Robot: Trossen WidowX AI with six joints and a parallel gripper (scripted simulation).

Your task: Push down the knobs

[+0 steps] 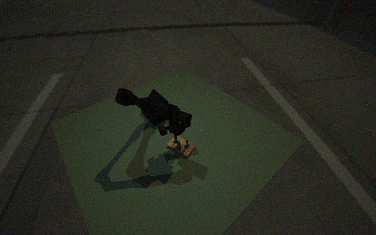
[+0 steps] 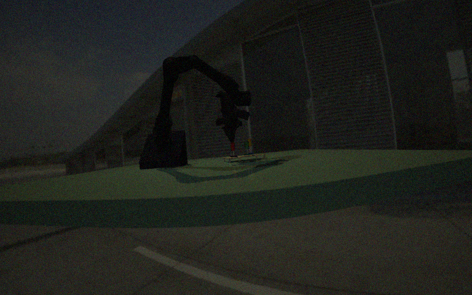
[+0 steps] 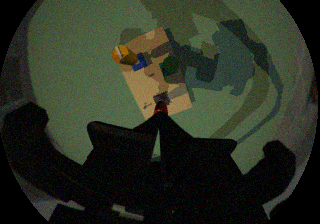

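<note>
The orange knob is 70 mm ahead of my gripper tip and 40 mm to the left of it. From my gripper tip the other things lie so: red knob: 10 mm below.
</note>
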